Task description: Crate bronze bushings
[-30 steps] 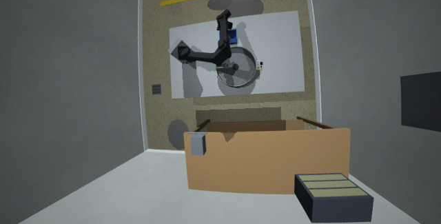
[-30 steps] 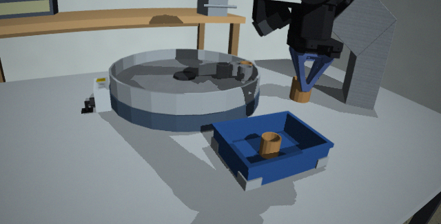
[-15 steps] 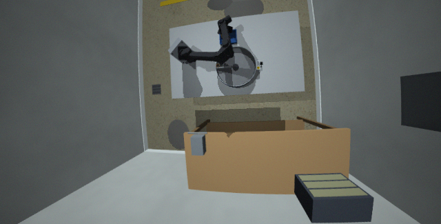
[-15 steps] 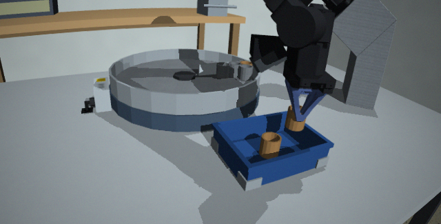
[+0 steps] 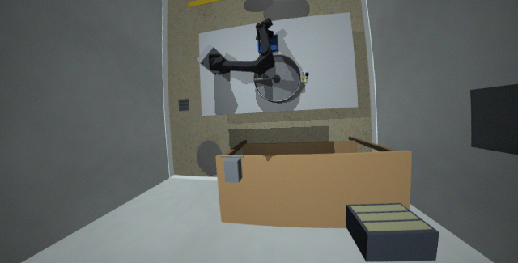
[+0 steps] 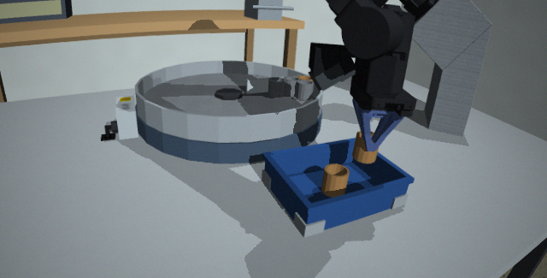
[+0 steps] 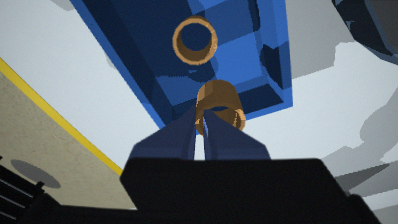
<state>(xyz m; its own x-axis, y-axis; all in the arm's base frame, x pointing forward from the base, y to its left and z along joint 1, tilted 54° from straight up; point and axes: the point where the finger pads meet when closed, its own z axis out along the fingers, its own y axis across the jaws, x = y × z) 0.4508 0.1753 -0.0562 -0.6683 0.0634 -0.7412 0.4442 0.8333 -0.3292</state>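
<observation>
The crate is 40 mm ahead of my hand, 20 mm to the right of it and 60 mm below it. The rest, counted from my hand: turning table: 40 mm ahead, 370 mm to the right, 30 mm below.
</observation>
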